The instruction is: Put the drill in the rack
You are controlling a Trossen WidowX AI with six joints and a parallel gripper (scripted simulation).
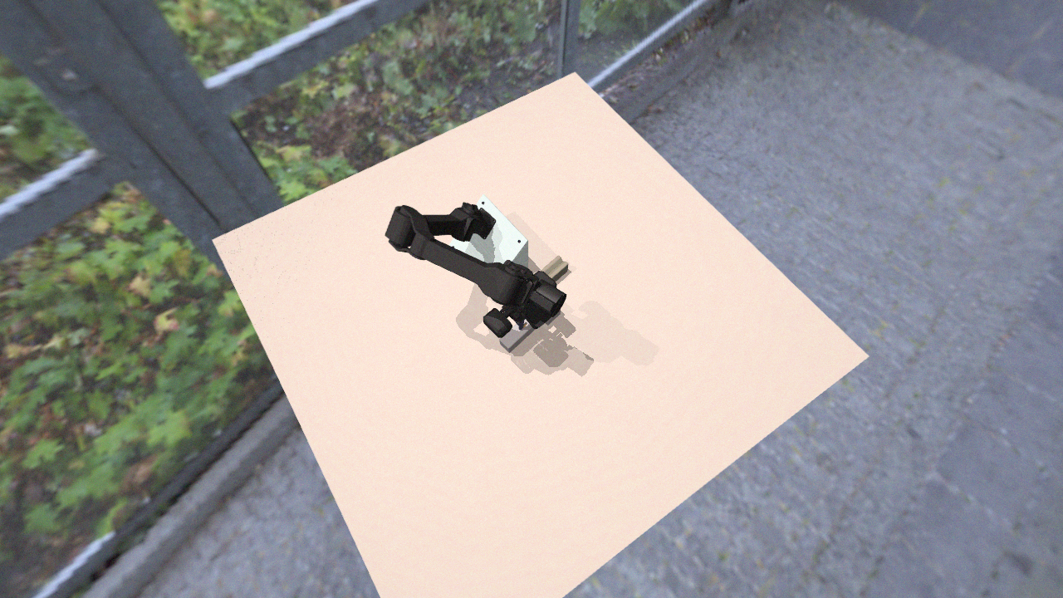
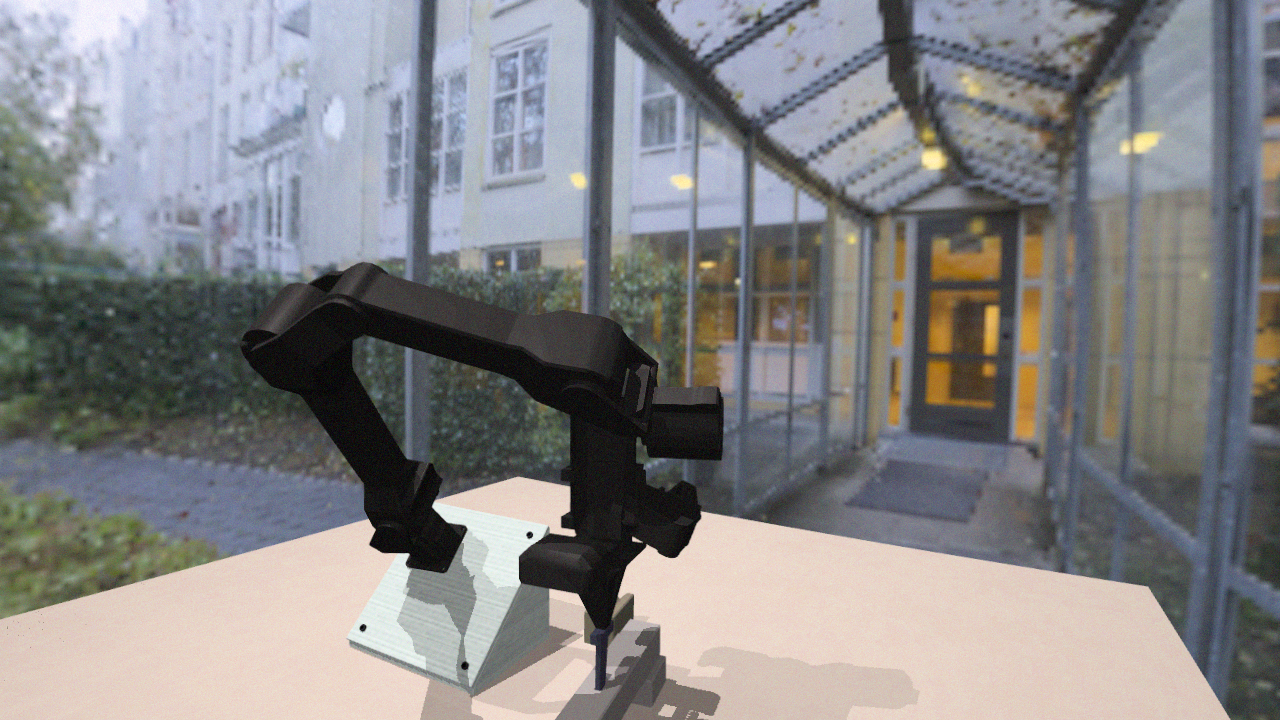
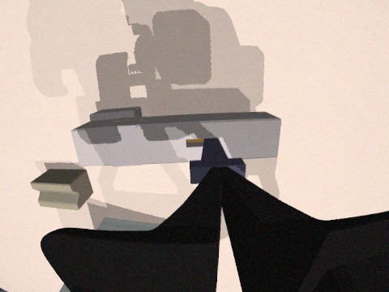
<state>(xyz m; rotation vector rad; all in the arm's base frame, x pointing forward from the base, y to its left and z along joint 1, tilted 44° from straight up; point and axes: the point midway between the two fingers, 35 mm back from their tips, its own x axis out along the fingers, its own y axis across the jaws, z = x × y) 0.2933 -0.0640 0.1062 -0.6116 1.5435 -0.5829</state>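
Right now my gripper tip is 3 cm above the dark blue key. Also, from my gripper tip: drill 6 cm to the left, 7 cm below; then rack 9 cm behind, 20 cm to the left, 10 cm below.
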